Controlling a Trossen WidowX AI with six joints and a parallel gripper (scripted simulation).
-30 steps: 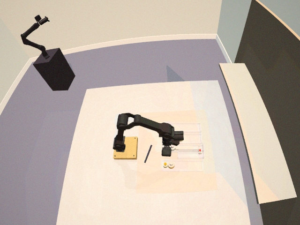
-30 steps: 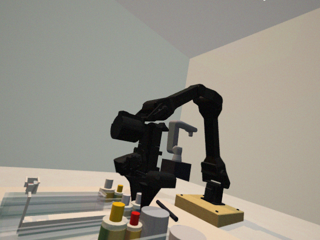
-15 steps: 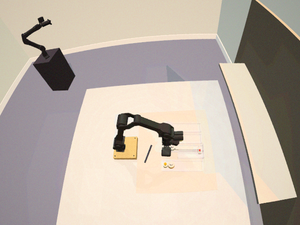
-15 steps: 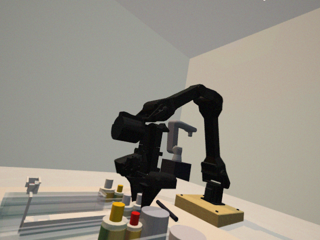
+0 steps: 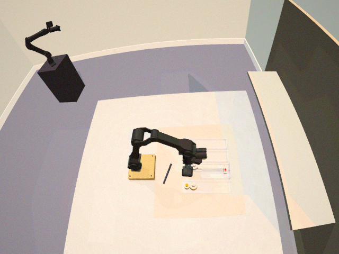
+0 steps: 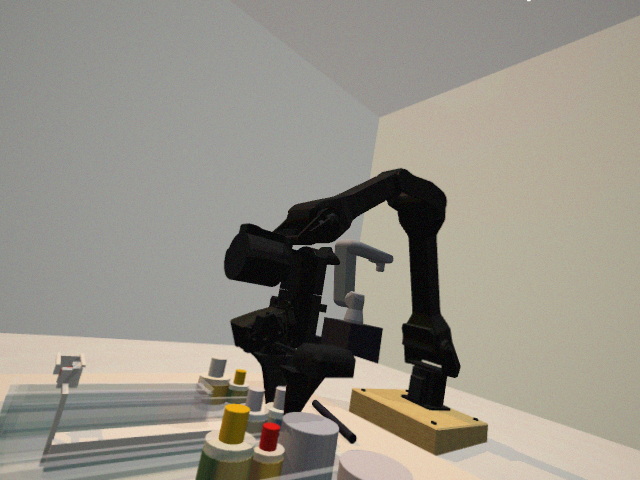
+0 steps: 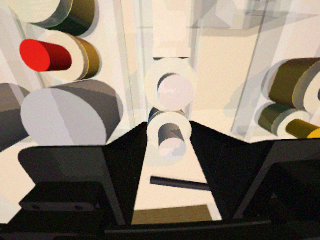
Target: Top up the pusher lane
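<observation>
My gripper tip is now 13 cm past the black rod, 5 cm to the left of it and 2 cm above it. Round my gripper tip: pusher plate: 15 cm ahead, 2 cm to the right, 2 cm above; clear sprung lane: 15 cm ahead, 2 cm to the right, 1 cm below.
</observation>
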